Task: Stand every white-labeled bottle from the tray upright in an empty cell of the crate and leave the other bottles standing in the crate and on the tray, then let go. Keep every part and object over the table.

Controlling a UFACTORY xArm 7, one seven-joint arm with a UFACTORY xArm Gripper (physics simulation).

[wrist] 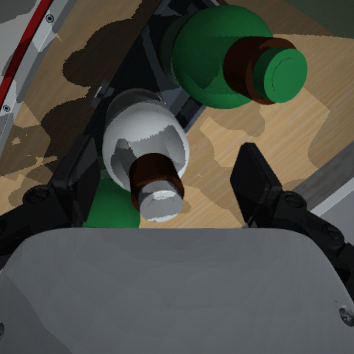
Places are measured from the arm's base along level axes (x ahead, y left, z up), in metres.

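Pixels of known places: gripper, fingertip midpoint: [167, 157].
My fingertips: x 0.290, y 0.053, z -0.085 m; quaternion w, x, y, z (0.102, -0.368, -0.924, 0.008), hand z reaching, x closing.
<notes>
Ahead of a thing's pixels: the offset from my fingertips to its top centre. "*": to the spot under its first point. Level surfaces: height alone.
A white-labeled bottle {0.018 m up, 0.021 m ahead, 0.012 m left} [145, 132] with a brown neck and white cap stands upright in the dark tray {* 0.137 m down, 0.018 m back, 0.029 m right} [136, 67]. Its cap shows between the two open fingers, closer to the left-hand one. A green-labeled bottle {0.018 m up, 0.074 m back, 0.003 m right} [220, 60] with a green cap stands in the tray at the upper right. Another green bottle {0.018 m up, 0.104 m ahead, 0.035 m left} [111, 207] shows partly at the lower left, behind the left-hand finger and the gripper body, its cap hidden. My gripper [167, 157] is open, with nothing held between its fingers. Part of the crate {* 0.112 m down, 0.048 m ahead, 0.108 m right} [25, 60] shows at the upper left; its cells are out of view.
The wooden table {0.141 m down} [240, 145] lies under the tray, with shadows across it. Its edge runs by a grey floor strip [332, 172] at the right. The crate's red and grey side stands left of the tray, with a stretch of table between them.
</notes>
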